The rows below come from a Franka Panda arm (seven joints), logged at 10 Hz.
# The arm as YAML. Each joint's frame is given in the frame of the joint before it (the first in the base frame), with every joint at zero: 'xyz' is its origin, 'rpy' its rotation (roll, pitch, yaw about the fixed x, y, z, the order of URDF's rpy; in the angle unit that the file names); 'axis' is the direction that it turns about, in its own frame. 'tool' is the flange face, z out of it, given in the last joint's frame.
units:
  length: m
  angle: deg
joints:
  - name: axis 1
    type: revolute
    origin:
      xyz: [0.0, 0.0, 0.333]
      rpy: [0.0, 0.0, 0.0]
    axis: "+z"
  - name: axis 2
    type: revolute
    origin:
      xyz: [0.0, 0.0, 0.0]
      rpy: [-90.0, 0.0, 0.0]
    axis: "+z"
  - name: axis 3
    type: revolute
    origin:
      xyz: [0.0, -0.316, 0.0]
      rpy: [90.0, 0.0, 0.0]
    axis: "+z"
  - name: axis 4
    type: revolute
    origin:
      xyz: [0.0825, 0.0, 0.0]
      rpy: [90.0, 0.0, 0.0]
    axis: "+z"
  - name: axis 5
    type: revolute
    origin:
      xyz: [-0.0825, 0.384, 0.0]
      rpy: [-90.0, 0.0, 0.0]
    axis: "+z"
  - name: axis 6
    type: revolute
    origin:
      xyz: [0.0, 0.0, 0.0]
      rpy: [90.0, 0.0, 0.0]
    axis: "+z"
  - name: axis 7
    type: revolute
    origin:
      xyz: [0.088, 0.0, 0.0]
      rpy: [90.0, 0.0, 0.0]
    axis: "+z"
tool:
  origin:
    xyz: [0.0, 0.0, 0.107]
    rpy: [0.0, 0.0, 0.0]
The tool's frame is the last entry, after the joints.
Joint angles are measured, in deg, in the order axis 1, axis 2, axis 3, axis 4, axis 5, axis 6, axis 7. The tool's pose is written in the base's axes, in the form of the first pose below.
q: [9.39, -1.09, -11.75, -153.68, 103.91, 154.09, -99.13]
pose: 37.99, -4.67, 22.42, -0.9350, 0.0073, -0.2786, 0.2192
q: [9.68, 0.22, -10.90, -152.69, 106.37, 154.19, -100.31]
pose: 38.44, -3.96, 22.04, -0.9343, 0.0090, -0.2805, 0.2200
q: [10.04, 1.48, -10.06, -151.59, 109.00, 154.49, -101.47]
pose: 38.94, -3.22, 21.73, -0.9334, 0.0121, -0.2833, 0.2199
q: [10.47, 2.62, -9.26, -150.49, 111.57, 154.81, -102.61]
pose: 39.43, -2.42, 21.48, -0.9323, 0.0146, -0.2866, 0.2201
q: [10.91, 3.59, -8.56, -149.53, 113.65, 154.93, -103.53]
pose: 39.88, -1.62, 21.26, -0.9311, 0.0153, -0.2893, 0.2218
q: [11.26, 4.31, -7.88, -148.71, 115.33, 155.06, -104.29]
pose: 40.27, -0.87, 21.15, -0.9299, 0.0147, -0.2919, 0.2235
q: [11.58, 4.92, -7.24, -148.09, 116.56, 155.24, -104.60]
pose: 40.53, -0.19, 21.01, -0.9293, 0.0150, -0.2922, 0.2252
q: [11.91, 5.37, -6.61, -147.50, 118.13, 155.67, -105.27]
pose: 40.75, 0.47, 20.96, -0.9288, 0.0156, -0.2941, 0.2249
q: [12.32, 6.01, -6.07, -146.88, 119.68, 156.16, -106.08]
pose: 40.93, 1.11, 20.78, -0.9290, 0.0154, -0.2946, 0.2235
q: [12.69, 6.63, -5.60, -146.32, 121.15, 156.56, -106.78]
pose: 41.07, 1.70, 20.59, -0.9291, 0.0161, -0.2948, 0.2227
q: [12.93, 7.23, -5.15, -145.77, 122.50, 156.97, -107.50]
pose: 41.20, 2.18, 20.40, -0.9293, 0.0170, -0.2951, 0.2212
